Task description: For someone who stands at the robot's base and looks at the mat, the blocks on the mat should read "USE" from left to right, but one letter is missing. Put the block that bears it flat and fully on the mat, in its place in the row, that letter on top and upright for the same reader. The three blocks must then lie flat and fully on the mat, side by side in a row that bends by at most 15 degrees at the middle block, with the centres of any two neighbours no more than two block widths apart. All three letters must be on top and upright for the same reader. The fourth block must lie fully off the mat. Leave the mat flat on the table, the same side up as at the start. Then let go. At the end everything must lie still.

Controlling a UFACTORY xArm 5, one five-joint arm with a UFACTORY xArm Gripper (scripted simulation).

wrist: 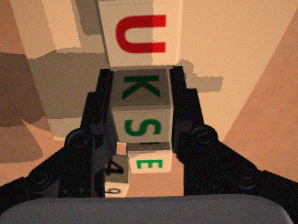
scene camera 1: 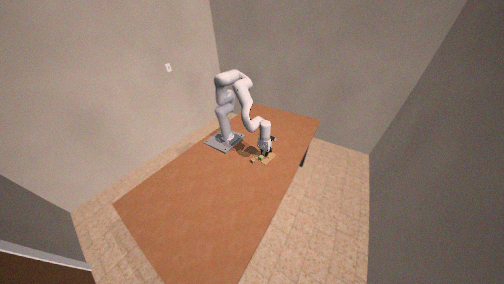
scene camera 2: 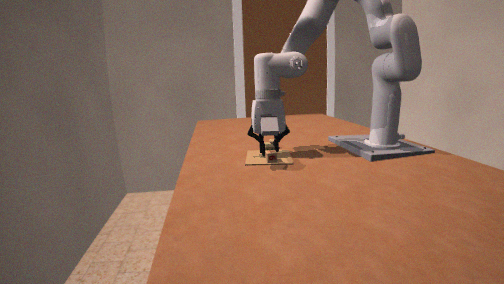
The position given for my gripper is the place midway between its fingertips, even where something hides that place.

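Observation:
My gripper [scene camera 2: 269,154] is there for me to see, and I find the gripper [wrist: 142,86] again through the wrist camera. I also see a mat [wrist: 223,56].

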